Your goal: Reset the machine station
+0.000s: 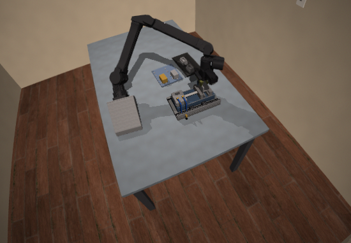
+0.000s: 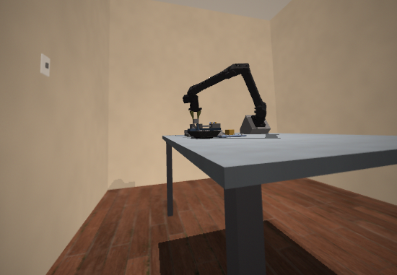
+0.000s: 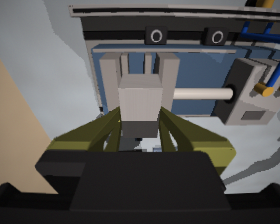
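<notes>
Right now the blue vise base is 100 mm below my hand and 70 mm behind it. From my hand the other things lie so: yellow brass blank (240 mm to the left, 210 mm behind, 110 mm below).
</notes>
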